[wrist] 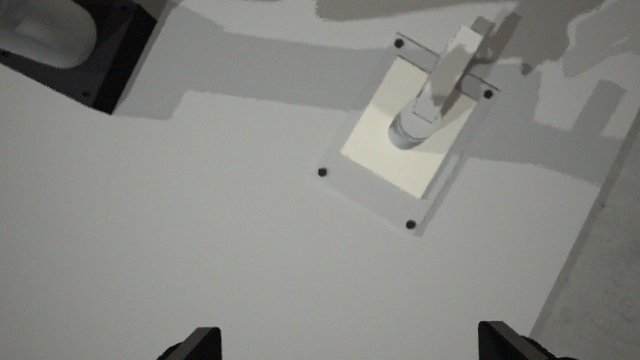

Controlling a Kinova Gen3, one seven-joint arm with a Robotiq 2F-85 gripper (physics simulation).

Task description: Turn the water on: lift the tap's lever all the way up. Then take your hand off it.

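Places are measured from the arm's base along level axes (x right, y ahead, z up), in metres.
Pixels of known places: gripper, fingertip midpoint: [348,353]; arm's base at its link origin: [64,35].
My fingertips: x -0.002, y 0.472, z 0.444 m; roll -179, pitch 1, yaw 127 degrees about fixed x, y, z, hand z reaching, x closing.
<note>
For each thing: its top centre in the pictures, then the offset to it from my fingertips. "pt": a spot on its surface instead. Level surfaces: height alone.
- tap at a spot on its surface: [409,131] pt dx -0.141, dy -0.012, dz -0.361 m
- cream plate at a spot on its surface: [382,165] pt dx -0.105, dy -0.010, dz -0.494 m
- clear base sheet at a spot on its surface: [367,192] pt dx -0.062, dy -0.005, dz -0.500 m
- white table top at its surface level: dz -0.508 m
The tap [409,131] stands at the upper right of the wrist view, a short shiny cylinder on a cream plate [382,165]. A long pale arm [448,67] runs from its top toward the upper right, with a small grey piece past its end. From above I cannot tell lever from spout for certain, nor how high the lever is raised. My gripper [350,342] is open and empty, its two dark fingertips wide apart at the bottom edge. The tap lies well ahead of the fingers, above them in the view, and nothing touches it.
A clear base sheet [367,192] with black screws lies under the cream plate. A black block [127,60] bearing a thick grey cylinder [55,35] stands at the upper left. The white table top [200,225] ends along a slanting edge at the right, with grey floor [605,270] beyond. Shadows cross the top.
</note>
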